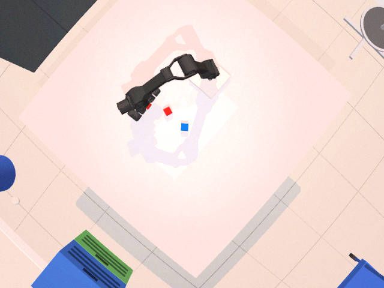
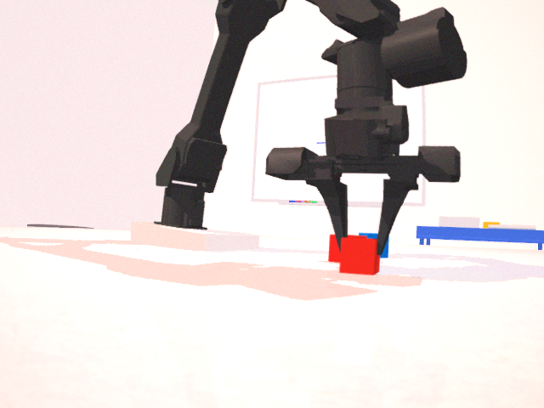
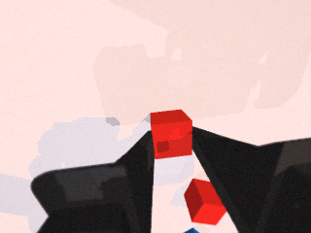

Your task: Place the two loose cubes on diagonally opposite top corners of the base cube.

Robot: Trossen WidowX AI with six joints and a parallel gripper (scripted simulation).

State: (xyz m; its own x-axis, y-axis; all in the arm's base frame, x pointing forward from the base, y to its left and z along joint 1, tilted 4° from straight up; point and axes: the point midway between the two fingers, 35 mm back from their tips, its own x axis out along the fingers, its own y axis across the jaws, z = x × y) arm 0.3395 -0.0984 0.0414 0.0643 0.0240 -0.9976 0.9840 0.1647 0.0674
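The blue cube is 21 cm to the left of my gripper tip and 6 cm behind it.
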